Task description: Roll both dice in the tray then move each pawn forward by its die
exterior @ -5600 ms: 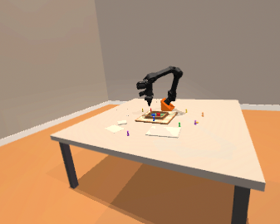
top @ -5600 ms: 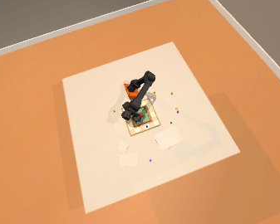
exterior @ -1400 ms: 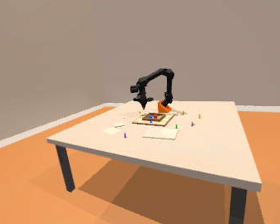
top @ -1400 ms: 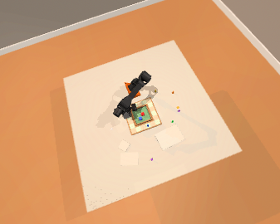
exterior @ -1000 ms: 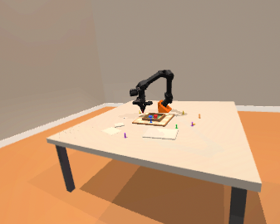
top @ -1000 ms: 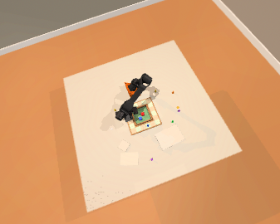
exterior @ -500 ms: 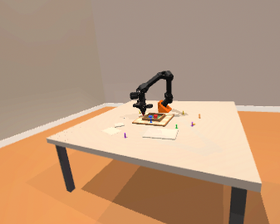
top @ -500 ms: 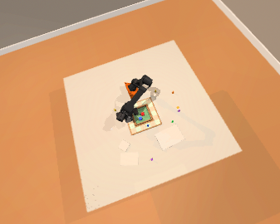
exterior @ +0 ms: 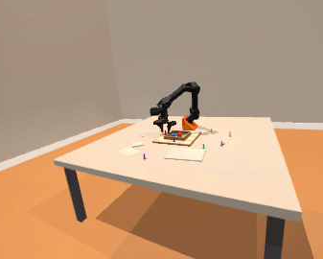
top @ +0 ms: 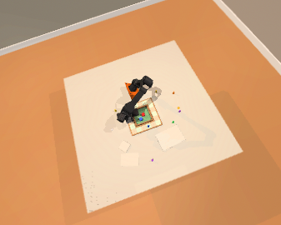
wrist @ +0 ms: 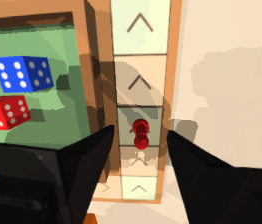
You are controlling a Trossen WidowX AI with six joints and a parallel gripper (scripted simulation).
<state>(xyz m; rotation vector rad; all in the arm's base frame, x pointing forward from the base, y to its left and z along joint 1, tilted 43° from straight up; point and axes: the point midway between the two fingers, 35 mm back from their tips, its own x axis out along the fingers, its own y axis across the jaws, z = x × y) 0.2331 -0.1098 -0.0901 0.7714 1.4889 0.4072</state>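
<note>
My gripper tip is right at the red pawn. From my gripper tip the other things lie so: blue pawn: 150 mm ahead, 120 mm to the left; green tray: 110 mm to the left, 40 mm ahead, 20 mm below; green pawn: 330 mm to the left, 220 mm ahead, 10 mm below.
</note>
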